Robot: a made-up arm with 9 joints.
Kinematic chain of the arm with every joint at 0, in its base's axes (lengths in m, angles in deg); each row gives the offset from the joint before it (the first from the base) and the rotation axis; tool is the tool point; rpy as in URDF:
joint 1: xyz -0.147 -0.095 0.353 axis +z
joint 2: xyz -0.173 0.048 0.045 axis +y
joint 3: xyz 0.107 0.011 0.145 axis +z
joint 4: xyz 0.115 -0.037 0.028 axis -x
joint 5: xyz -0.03 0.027 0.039 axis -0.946 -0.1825 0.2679
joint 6: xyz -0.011 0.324 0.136 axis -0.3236 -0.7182 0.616
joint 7: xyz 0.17 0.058 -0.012 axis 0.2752 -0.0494 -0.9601
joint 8: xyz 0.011 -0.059 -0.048 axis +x
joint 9: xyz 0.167 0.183 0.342 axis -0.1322 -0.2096 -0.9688
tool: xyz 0.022 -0.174 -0.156 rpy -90 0 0
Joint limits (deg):
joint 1: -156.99..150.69
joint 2: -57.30..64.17
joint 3: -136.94..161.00
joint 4: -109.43..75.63
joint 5: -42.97..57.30
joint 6: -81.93..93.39
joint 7: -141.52..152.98
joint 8: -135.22..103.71
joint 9: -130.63..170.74
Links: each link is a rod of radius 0.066 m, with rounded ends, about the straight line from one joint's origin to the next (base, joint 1, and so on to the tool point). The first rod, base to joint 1, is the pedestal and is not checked.
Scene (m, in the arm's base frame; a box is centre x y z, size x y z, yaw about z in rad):
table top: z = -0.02
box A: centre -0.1 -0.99 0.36 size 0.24 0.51 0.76 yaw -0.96
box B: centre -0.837 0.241 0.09 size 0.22 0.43 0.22 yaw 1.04
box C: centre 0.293 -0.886 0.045 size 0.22 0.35 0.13 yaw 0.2
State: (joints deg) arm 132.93 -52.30 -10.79 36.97 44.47 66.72 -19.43 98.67 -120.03
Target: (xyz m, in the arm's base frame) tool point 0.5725 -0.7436 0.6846
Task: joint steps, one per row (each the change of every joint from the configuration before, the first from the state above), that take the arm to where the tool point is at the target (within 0.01 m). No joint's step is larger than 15 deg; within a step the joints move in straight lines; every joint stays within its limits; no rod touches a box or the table.
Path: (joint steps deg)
1: 0.66 0.45 4.73 -13.51 -13.37 -1.00 3.87 1.01 -2.12
2: 0.66 0.46 4.72 -13.51 -13.36 -1.00 3.87 1.01 -2.12
3: 0.66 0.45 4.73 -13.51 -13.37 -1.00 3.87 1.00 -2.12
4: 0.67 0.45 4.73 -13.51 -13.37 -1.00 3.86 1.01 -2.12
5: 0.66 0.46 4.73 -13.51 -13.36 -1.00 3.87 1.01 -2.12
6: 4.81 -2.42 7.78 -1.74 -2.80 10.56 6.44 0.00 0.00
7: 4.82 -2.43 7.78 -1.73 -2.79 10.55 6.43 0.00 0.00
8: 4.82 -2.42 7.78 -1.74 -2.79 10.56 6.44 0.00 0.00
9: 0.00 6.50 6.19 4.77 12.95 0.00 -7.70 -3.38 0.00
10: 0.00 6.50 6.19 4.78 12.95 0.00 -7.70 -3.37 0.00
11: 0.00 6.50 6.19 4.77 12.95 0.00 -7.71 -3.38 0.00
12: 0.00 6.49 6.19 4.77 12.96 0.00 -7.70 -3.38 0.00

